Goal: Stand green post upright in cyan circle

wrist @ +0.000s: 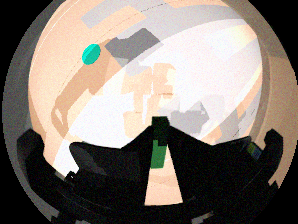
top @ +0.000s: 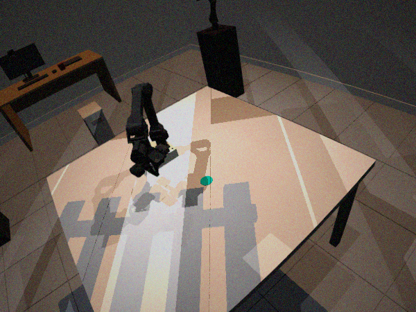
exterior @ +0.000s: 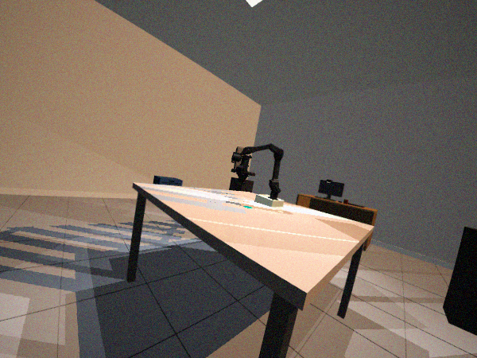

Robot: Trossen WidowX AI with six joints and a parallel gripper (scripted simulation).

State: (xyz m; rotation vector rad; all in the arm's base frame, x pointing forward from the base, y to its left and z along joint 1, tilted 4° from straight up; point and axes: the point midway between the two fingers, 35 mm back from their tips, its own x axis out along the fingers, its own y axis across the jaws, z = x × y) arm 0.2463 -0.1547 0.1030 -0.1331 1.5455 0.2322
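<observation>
My gripper tip is now 90 mm short of the cyan circle, 190 mm to the right of it and 130 mm above it. Also, from my gripper tip: green post (20 mm behind).
</observation>
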